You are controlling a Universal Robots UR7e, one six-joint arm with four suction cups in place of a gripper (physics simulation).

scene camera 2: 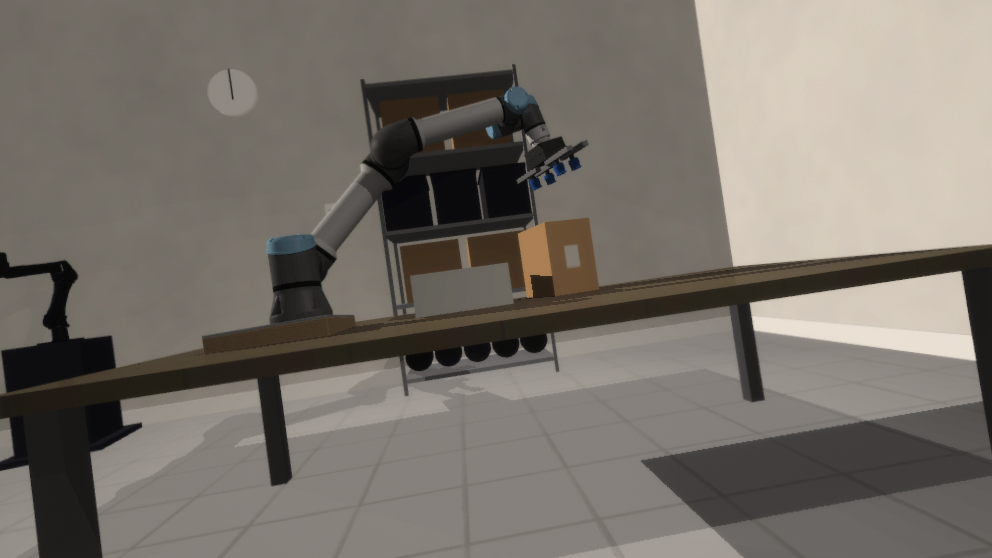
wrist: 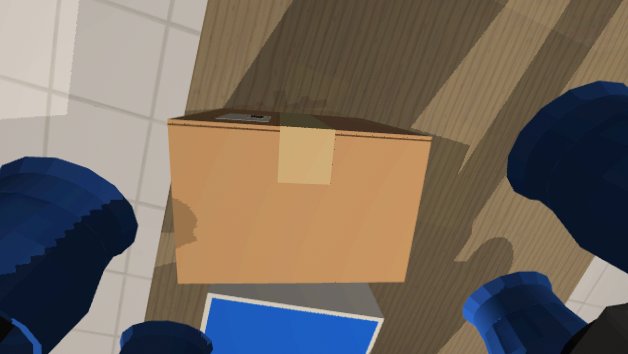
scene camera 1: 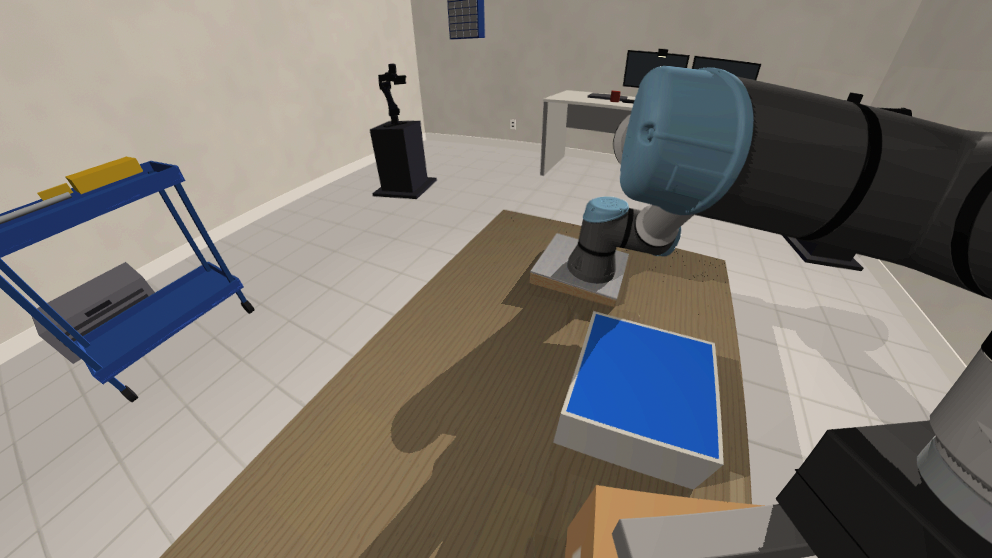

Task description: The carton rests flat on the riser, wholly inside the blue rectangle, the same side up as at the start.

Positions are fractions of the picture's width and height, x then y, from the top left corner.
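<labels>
Brown carton: visible in scene camera 1 (0.60, 0.94), in scene camera 2 (0.56, 0.46) and in the wrist view (0.41, 0.56).
</labels>
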